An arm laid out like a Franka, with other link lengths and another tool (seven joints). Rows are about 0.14 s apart.
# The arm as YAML. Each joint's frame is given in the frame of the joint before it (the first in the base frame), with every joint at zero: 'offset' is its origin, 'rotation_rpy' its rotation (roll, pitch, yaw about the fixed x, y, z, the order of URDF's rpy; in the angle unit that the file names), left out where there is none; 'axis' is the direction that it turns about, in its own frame. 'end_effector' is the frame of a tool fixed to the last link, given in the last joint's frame.
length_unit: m
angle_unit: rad
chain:
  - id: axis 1
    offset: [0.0, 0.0, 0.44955]
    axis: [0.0, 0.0, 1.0]
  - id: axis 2
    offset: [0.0, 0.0, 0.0]
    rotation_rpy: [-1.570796, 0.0, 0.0]
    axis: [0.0, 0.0, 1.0]
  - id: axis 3
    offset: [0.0, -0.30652, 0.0]
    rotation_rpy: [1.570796, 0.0, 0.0]
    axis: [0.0, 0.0, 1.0]
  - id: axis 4
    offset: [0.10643, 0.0, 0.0]
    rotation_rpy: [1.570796, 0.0, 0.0]
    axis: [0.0, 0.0, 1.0]
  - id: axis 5
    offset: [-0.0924, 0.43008, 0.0]
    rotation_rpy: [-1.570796, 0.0, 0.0]
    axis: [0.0, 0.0, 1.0]
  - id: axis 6
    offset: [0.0, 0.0, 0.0]
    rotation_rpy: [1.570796, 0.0, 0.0]
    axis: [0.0, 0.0, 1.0]
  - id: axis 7
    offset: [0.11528, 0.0, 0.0]
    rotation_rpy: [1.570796, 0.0, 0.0]
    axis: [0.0, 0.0, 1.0]
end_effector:
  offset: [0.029, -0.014, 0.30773]
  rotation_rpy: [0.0, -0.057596, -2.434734]
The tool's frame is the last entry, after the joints.
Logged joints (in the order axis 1, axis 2, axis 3, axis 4, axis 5, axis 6, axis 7), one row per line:
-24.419 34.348 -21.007 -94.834 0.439 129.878 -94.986
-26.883 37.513 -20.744 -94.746 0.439 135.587 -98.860
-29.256 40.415 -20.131 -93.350 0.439 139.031 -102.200
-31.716 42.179 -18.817 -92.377 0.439 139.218 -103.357
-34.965 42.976 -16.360 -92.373 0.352 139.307 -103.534
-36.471 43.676 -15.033 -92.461 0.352 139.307 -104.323
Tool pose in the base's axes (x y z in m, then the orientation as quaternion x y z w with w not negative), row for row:
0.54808 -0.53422 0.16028 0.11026 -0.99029 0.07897 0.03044
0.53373 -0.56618 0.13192 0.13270 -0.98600 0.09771 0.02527
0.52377 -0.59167 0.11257 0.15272 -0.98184 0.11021 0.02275
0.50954 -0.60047 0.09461 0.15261 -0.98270 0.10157 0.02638
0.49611 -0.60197 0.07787 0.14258 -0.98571 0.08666 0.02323
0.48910 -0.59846 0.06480 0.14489 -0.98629 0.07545 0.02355
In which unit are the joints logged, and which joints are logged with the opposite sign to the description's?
The joints are logged in degrees. Opposite sign: none.
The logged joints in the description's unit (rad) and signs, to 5 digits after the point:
-0.42619 0.59949 -0.36664 -1.65517 0.00766 2.26680 -1.65782
-0.46920 0.65473 -0.36205 -1.65363 0.00766 2.36644 -1.72543
-0.51061 0.70537 -0.35135 -1.62926 0.00766 2.42655 -1.78373
-0.55355 0.73616 -0.32842 -1.61228 0.00766 2.42981 -1.80392
-0.61025 0.75007 -0.28554 -1.61221 0.00614 2.43137 -1.80701
-0.63654 0.76229 -0.26238 -1.61375 0.00614 2.43137 -1.82078

